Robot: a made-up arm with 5 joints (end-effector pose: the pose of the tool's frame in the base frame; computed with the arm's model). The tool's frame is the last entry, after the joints.
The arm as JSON. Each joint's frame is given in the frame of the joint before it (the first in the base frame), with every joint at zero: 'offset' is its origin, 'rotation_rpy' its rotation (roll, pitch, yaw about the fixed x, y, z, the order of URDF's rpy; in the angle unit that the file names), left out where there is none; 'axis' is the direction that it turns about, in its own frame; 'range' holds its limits. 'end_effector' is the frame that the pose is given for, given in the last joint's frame.
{
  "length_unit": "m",
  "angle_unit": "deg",
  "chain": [
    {
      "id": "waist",
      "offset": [
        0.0,
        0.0,
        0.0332
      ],
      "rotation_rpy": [
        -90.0,
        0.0,
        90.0
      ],
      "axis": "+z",
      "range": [
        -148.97,
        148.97
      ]
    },
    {
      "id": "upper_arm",
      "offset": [
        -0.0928,
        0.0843,
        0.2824
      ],
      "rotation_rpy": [
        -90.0,
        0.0,
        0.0
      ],
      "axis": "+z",
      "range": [
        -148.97,
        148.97
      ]
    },
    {
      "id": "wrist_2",
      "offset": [
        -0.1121,
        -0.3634,
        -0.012
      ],
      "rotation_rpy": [
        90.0,
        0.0,
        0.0
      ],
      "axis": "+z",
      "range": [
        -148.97,
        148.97
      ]
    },
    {
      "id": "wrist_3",
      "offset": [
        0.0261,
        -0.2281,
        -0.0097
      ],
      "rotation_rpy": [
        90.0,
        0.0,
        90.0
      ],
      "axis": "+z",
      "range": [
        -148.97,
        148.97
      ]
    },
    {
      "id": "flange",
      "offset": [
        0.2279,
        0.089,
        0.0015
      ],
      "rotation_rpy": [
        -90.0,
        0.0,
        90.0
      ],
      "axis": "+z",
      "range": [
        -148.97,
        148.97
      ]
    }
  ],
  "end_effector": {
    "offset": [
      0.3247,
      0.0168,
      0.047
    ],
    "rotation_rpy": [
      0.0,
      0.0,
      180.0
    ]
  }
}
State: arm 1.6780 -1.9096 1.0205 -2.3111 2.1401
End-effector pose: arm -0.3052 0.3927 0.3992 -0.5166 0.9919 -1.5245
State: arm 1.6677 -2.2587 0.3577 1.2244 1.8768
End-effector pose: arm 0.2931 0.1859 0.3035 -0.1264 -2.3329 -0.3004
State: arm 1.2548 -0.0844 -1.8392 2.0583 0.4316
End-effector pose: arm -0.5590 -0.5997 0.7006 0.8228 2.0056 0.8608
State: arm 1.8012 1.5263 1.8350 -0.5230 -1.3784
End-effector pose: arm -0.5139 -0.4595 -0.1731 1.7308 1.2426 0.6677
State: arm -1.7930 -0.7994 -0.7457 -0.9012 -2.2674
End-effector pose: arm -0.3581 -0.2135 -0.2432 -2.0807 -2.2745 0.5642
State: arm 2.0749 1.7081 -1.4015 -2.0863 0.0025
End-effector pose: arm -0.3512 -0.0170 0.1465 0.0049 2.3797 -0.6547
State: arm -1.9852 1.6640 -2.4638 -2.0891 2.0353
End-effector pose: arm -0.4117 0.4222 0.3852 0.0991 1.0577 -1.7710
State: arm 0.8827 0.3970 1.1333 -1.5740 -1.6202
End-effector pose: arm -0.3784 -0.1782 -0.2743 -0.5660 -1.7858 0.0686
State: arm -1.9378 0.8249 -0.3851 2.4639 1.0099
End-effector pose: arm -0.8700 -0.2020 -0.3254 -1.7012 -0.2877 -1.3298
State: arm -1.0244 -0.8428 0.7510 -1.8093 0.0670
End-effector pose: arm -0.1805 -0.0153 -0.2988 0.6595 -2.4222 0.1907
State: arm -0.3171 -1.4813 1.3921 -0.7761 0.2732
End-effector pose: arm -0.0273 -0.5877 -0.1904 -0.7305 -1.7904 1.5848
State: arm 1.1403 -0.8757 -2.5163 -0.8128 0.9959
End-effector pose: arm -0.6431 -0.2707 0.2463 0.9946 -0.3020 0.2044
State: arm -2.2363 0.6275 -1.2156 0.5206 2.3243
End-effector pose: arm -0.6450 0.2350 0.1517 -1.4797 2.5931 0.5260
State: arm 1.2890 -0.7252 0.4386 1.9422 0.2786
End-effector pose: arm -0.6313 0.4641 0.4482 -1.5594 1.8028 -0.9934
